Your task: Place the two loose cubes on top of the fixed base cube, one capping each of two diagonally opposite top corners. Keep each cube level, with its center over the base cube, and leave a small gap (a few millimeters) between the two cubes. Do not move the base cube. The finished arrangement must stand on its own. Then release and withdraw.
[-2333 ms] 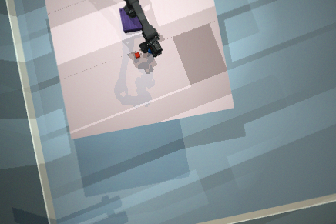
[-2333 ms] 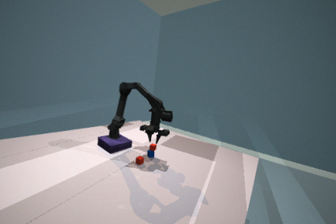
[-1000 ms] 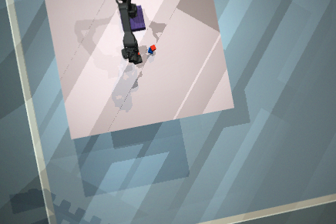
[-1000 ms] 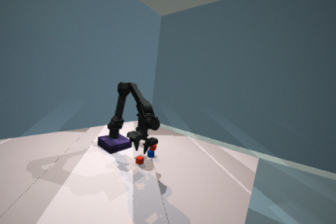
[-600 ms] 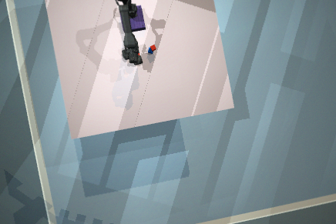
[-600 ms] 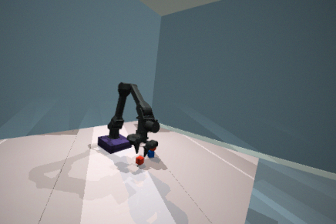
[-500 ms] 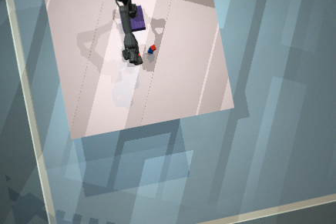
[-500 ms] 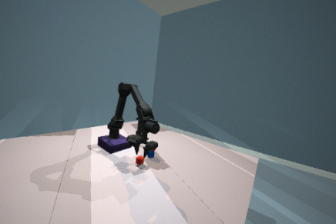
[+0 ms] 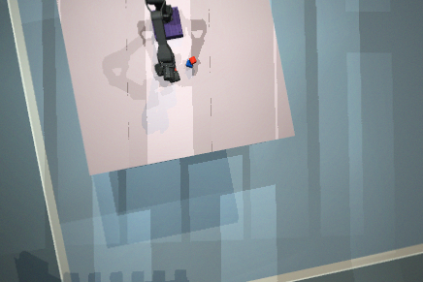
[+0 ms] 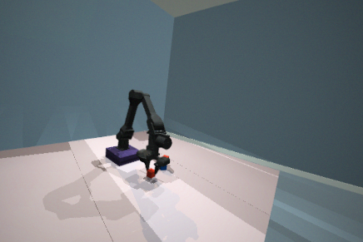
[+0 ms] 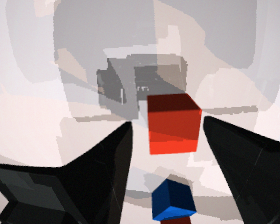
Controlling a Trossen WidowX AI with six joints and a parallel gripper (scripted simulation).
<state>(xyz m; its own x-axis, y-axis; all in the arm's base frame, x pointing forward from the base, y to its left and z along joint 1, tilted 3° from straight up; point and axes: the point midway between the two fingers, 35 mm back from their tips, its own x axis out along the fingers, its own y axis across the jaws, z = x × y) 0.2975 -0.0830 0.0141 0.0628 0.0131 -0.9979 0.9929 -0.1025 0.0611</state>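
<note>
The blue cube is 110 mm to the left of my gripper tip. From my gripper tip the other things lie so: red cube right at my gripper tip.
</note>
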